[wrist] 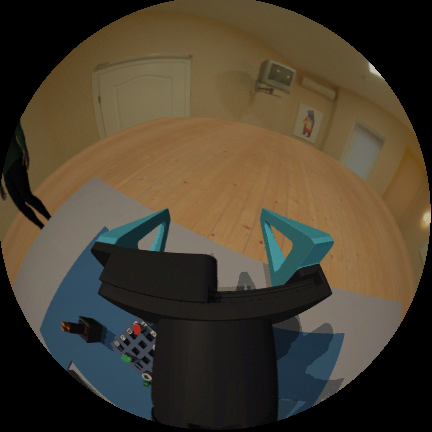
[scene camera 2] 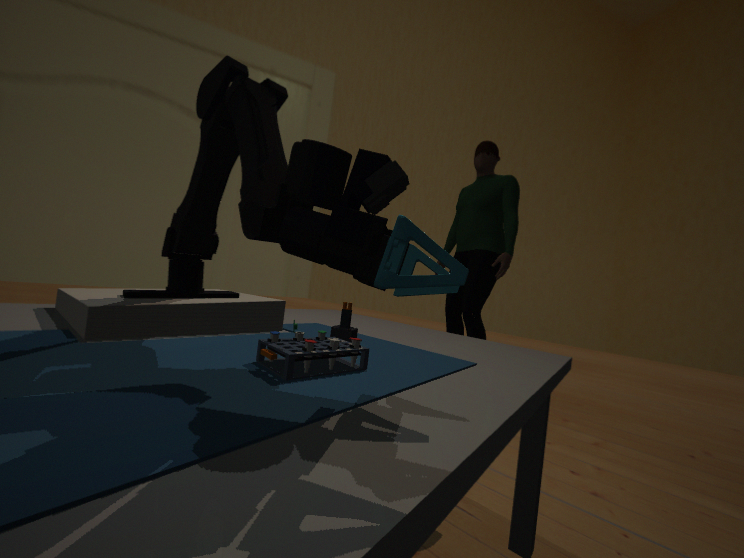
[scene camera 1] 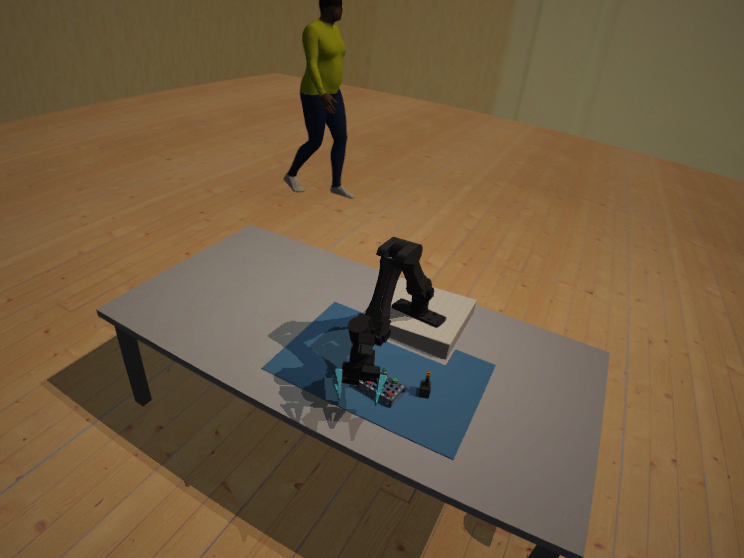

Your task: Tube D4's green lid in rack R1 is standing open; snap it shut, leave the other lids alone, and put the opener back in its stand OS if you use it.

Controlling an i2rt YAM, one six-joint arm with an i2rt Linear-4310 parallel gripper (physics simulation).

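Frame: origin at the arm's base, x ahead, y left, z up, level; metres.
Seen in the pictures: gripper, fingertip midpoint: (wrist: 214, 212) (scene camera 2: 462, 283) (scene camera 1: 357, 402); arm's base, origin of the base link: (scene camera 2: 185, 296) (scene camera 1: 418, 313).
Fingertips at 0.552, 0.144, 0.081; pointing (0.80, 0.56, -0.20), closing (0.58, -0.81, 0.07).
Offsets run from my fingertips to a thing's top centre, as dx, dy, dz. "*": to the spot under its first point.
Rack R1 @(-0.192, -0.050, -0.075) (scene camera 1: 389, 401) (scene camera 2: 290, 366) (wrist: 134, 343) stands on the blue mat with several capped tubes. One green lid @(-0.224, -0.062, -0.080) (scene camera 2: 295, 325) (wrist: 146, 384) (scene camera 1: 384, 370) stands upright at the rack's robot-base side, beside a pale open tube mouth @(* -0.224, -0.057, -0.098) (wrist: 146, 376); the tube labels are not readable. Another green lid @(-0.221, -0.018, -0.092) (scene camera 2: 322, 333) (wrist: 126, 358) looks shut. The opener @(-0.272, +0.064, -0.049) (scene camera 1: 428, 376) (scene camera 2: 346, 318) (wrist: 74, 327) with orange tips stands upright in stand OS @(-0.272, +0.064, -0.094) (scene camera 1: 424, 390) (scene camera 2: 343, 332) (wrist: 93, 329). My gripper (scene camera 1: 358, 401) (scene camera 2: 459, 284) (wrist: 214, 212) is open and empty, above and beyond the rack, tilted outward; its body hides part of the rack in the wrist view.
Red lids (scene camera 2: 309, 342) (scene camera 2: 355, 341), a blue lid @(-0.212, -0.098, -0.092) (scene camera 2: 274, 333) and white lids (scene camera 2: 299, 334) (scene camera 2: 334, 342) sit on nearby tubes. The arm's pale base block (scene camera 1: 417, 343) (scene camera 2: 180, 321) is behind the rack. A person (scene camera 1: 324, 60) (scene camera 2: 487, 210) (wrist: 17, 180) stands away from the table.
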